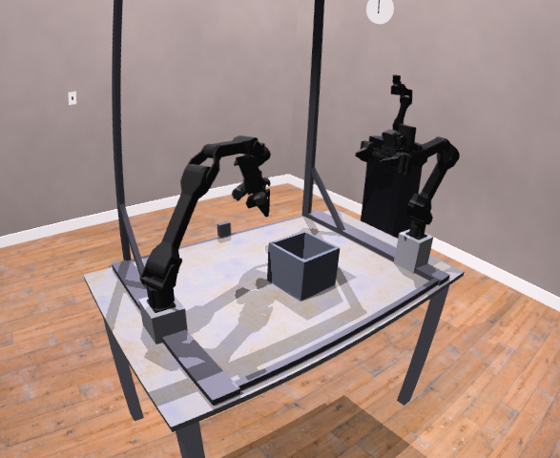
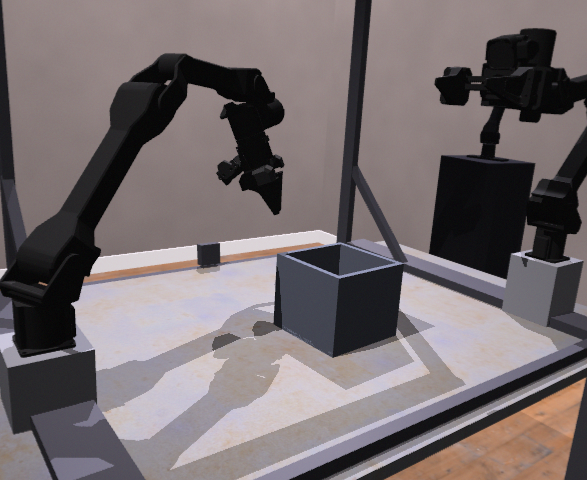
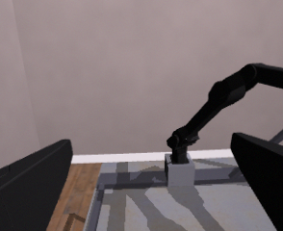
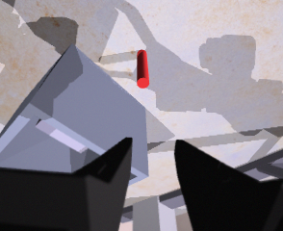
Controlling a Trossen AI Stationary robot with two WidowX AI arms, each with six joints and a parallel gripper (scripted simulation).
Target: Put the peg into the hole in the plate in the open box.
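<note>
Now: the red peg 20 mm ahead of my right hand, 30 mm to the left of it and 180 mm below it. Also, from my right hand: plate 160 mm ahead, 60 mm to the left, 180 mm below.
</note>
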